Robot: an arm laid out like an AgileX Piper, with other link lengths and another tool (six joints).
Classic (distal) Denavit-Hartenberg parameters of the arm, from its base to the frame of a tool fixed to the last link. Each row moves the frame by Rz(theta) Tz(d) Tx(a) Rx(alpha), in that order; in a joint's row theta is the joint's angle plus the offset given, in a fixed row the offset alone. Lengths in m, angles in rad.
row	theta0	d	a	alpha
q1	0	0.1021	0	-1.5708
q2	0.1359	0	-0.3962	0
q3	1.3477	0	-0.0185	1.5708
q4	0	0.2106	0	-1.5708
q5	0	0	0	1.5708
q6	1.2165	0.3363	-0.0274	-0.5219
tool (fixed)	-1.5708	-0.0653	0	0
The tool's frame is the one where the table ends.
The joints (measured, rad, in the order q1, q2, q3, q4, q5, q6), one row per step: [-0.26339, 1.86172, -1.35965, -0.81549, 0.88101, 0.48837]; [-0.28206, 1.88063, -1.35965, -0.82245, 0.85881, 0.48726]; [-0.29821, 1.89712, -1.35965, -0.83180, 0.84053, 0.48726]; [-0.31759, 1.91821, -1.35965, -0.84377, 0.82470, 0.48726]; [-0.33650, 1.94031, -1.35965, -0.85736, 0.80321, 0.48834]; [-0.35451, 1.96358, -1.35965, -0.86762, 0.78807, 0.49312]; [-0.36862, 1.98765, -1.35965, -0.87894, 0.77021, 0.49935]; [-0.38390, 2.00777, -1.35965, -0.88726, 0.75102, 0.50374]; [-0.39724, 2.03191, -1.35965, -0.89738, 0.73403, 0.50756]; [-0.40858, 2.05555, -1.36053, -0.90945, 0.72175, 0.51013]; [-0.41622, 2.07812, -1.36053, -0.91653, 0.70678, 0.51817]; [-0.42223, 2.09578, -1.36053, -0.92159, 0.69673, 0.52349]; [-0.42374, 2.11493, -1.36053, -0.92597, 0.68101, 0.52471]
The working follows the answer.
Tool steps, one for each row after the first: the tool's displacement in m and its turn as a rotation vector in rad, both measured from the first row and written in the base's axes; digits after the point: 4 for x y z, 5 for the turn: [0.0026, -0.0079, -0.0073, 0.00110, 0.00423, -0.00020]; [0.0044, -0.0152, -0.0132, -0.00031, 0.00894, -0.00020]; [0.0047, -0.0244, -0.0210, -0.00234, 0.02061, -0.00373]; [0.0066, -0.0335, -0.0294, -0.00392, 0.02888, -0.00283]; [0.0064, -0.0418, -0.0391, -0.00164, 0.03961, -0.00932]; [0.0081, -0.0486, -0.0493, 0.00118, 0.04843, -0.01051]; [0.0092, -0.0553, -0.0583, 0.00546, 0.05279, -0.01200]; [0.0103, -0.0615, -0.0691, 0.00990, 0.06336, -0.01153]; [0.0108, -0.0674, -0.0792, 0.01190, 0.07749, -0.01007]; [0.0126, -0.0708, -0.0902, 0.01940, 0.08432, -0.00985]; [0.0133, -0.0733, -0.0989, 0.02548, 0.09131, -0.01034]; [0.0172, -0.0738, -0.1086, 0.03294, 0.09782, 0.00009]
Tool pose at each row, in the base's axes (x y z in m, rotation vector in rad; rounded; the steps above come from the unrounded poses): [0.3779, -0.2980, 0.1997, -0.29300, 2.27452, -0.85085]; [0.3805, -0.3059, 0.1925, -0.29433, 2.27890, -0.84982]; [0.3823, -0.3133, 0.1865, -0.29728, 2.28274, -0.85160]; [0.3827, -0.3225, 0.1787, -0.29997, 2.29394, -0.85615]; [0.3845, -0.3315, 0.1704, -0.30574, 2.30071, -0.85779]; [0.3844, -0.3398, 0.1607, -0.30270, 2.31360, -0.85879]; [0.3860, -0.3466, 0.1504, -0.30443, 2.32318, -0.85634]; [0.3871, -0.3533, 0.1414, -0.30293, 2.32926, -0.85219]; [0.3882, -0.3595, 0.1306, -0.30664, 2.34049, -0.84699]; [0.3888, -0.3655, 0.1205, -0.31437, 2.35378, -0.84417]; [0.3905, -0.3688, 0.1095, -0.31454, 2.36272, -0.83530]; [0.3913, -0.3714, 0.1008, -0.31465, 2.37150, -0.82845]; [0.3952, -0.3718, 0.0911, -0.32626, 2.37660, -0.81426]

